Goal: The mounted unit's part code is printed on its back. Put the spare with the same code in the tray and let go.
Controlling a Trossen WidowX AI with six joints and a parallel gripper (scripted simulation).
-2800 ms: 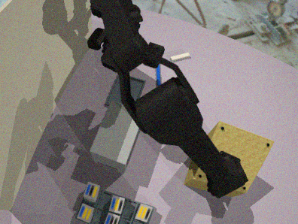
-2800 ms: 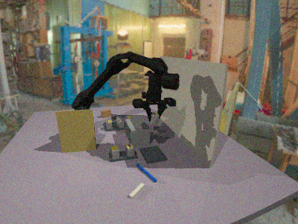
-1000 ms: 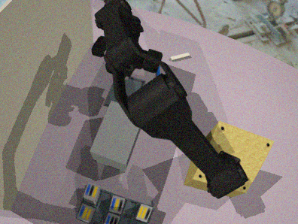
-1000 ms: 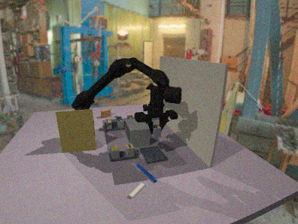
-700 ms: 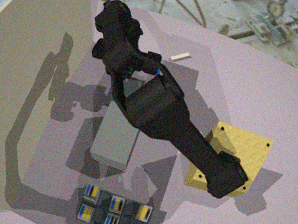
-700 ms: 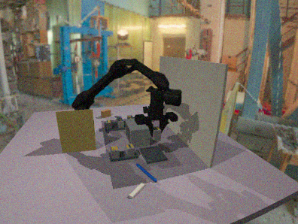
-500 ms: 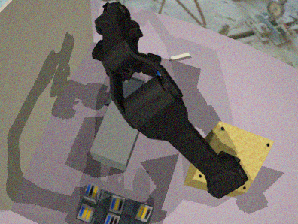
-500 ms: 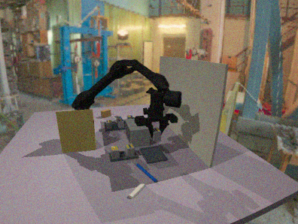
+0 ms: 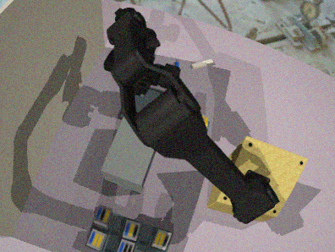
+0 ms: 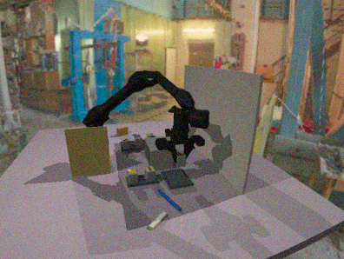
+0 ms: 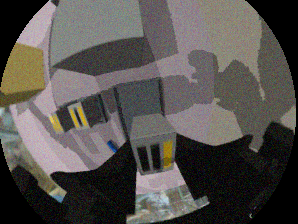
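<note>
My gripper tip is 10 mm past the tray, 10 mm to the right of it and 80 mm above it. Round my gripper tip: grey spare (20 mm above); mounted unit (60 mm behind, 180 mm to the left, 30 mm below); rack (150 mm behind, 10 mm to the left, 80 mm below).
</note>
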